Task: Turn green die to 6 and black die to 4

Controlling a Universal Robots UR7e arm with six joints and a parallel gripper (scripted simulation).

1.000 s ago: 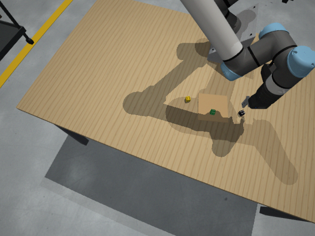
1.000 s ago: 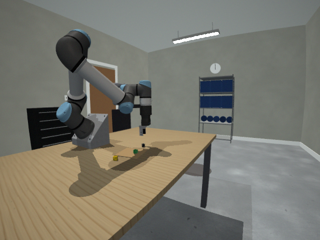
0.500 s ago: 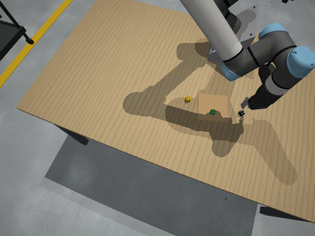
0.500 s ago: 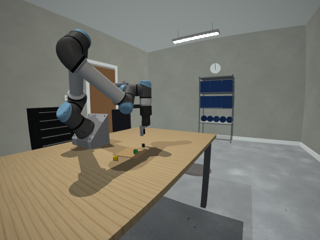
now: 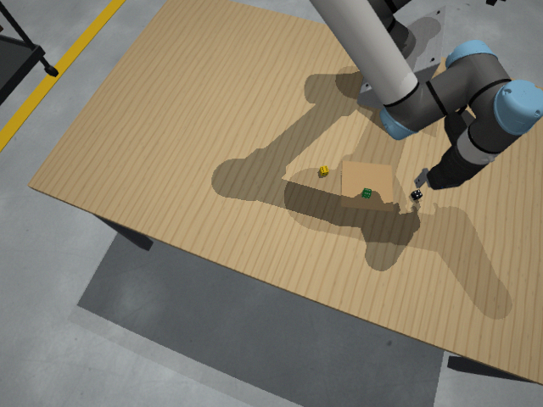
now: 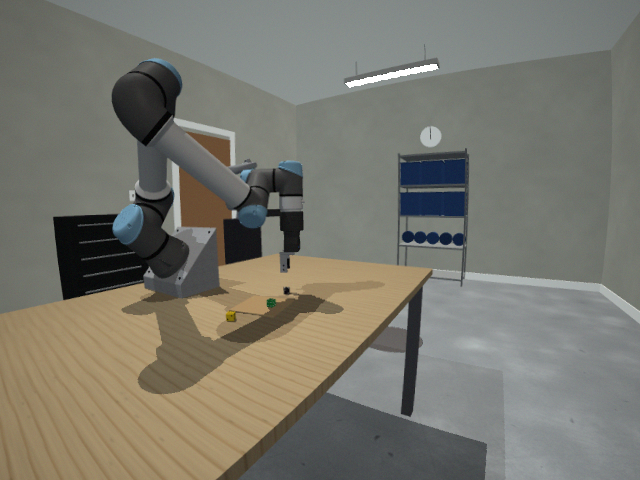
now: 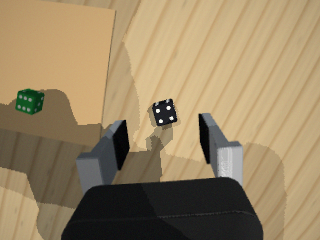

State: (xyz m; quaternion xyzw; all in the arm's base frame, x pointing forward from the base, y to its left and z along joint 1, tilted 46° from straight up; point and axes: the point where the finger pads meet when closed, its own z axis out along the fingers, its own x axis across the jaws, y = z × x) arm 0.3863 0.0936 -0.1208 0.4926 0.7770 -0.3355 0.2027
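The black die lies 9 cm below my hand. Also, from my hand: green die (4 cm ahead, 13 cm to the right, 8 cm below); yellow die (26 cm to the right, 9 cm below); tan mat (1 cm ahead, 13 cm to the right, 9 cm below).
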